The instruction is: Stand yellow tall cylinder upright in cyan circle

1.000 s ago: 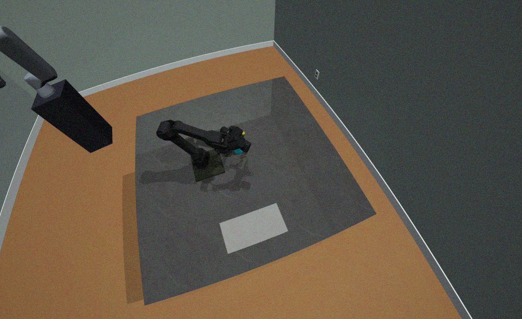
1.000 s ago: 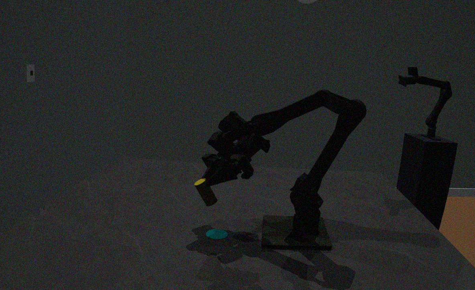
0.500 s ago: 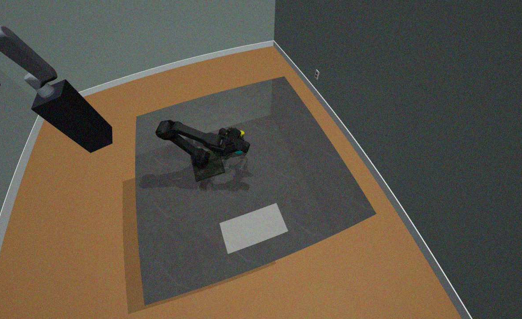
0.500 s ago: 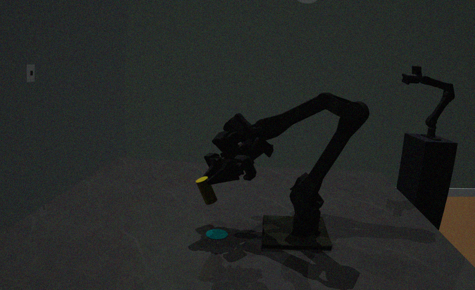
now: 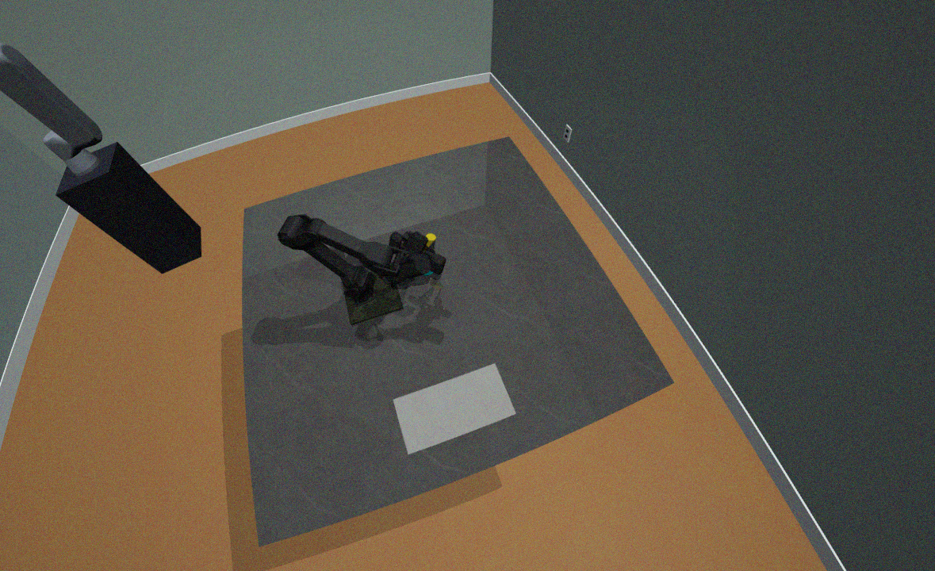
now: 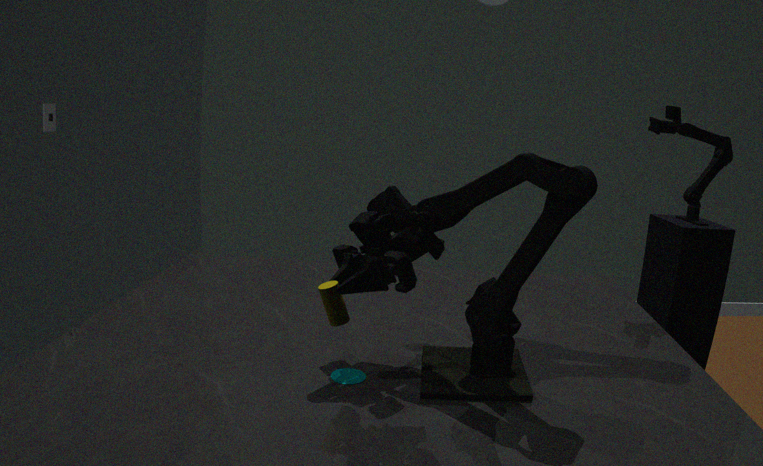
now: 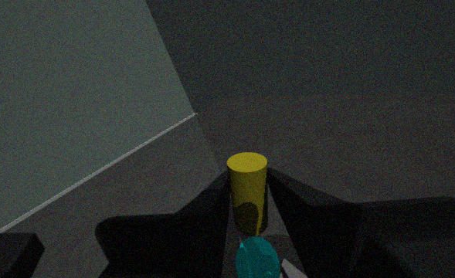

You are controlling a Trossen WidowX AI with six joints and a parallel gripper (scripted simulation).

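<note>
My gripper tip is 150 mm above the cyan circle and 30 mm past it. From my gripper tip the other things lie so: yellow cylinder (20 mm below).
</note>
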